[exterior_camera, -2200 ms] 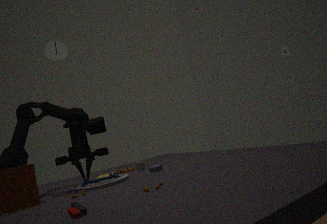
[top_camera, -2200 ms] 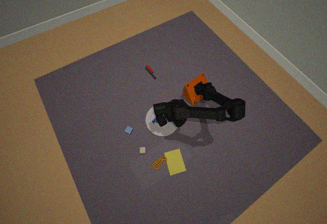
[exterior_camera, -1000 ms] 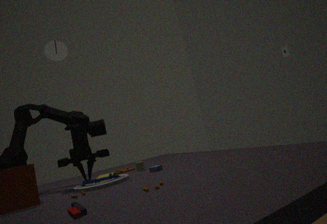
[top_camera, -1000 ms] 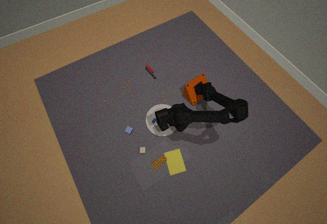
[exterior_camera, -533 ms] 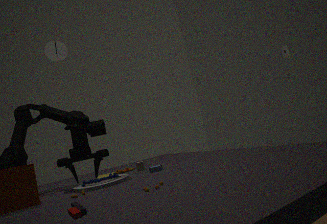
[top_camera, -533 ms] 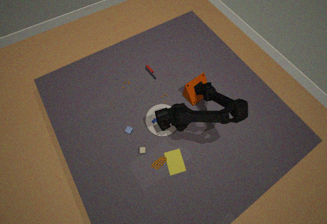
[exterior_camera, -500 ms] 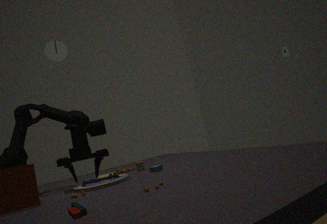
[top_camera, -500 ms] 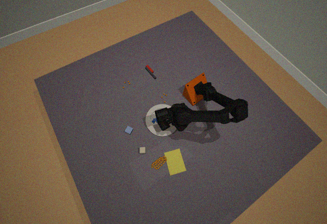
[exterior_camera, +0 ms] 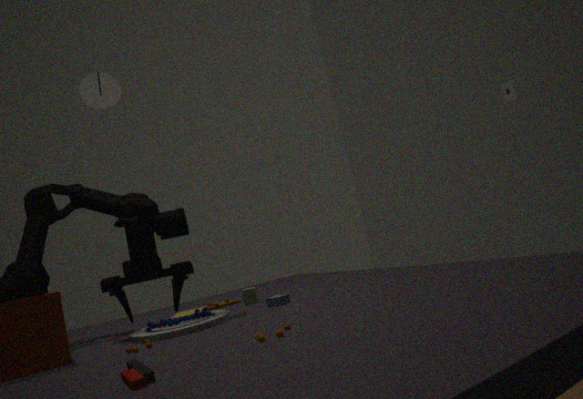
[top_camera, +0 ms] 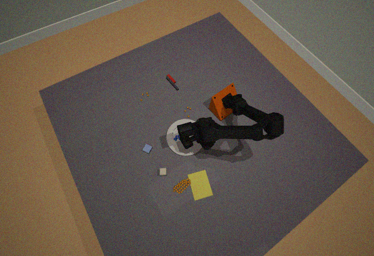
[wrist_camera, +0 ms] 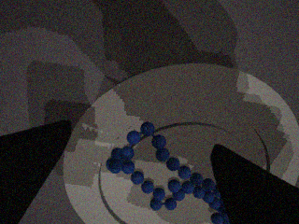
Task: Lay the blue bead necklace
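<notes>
The round white bead board lies 6 cm to the right of my gripper tip, 4 cm ahead of it and 2 cm below it. Also, from my gripper tip: cream cube: 23 cm ahead, 2 cm to the left, 1 cm below; yellow sheet: 17 cm to the left, 13 cm ahead, 3 cm below; light blue cube: 23 cm ahead, 12 cm to the right, 2 cm below.
</notes>
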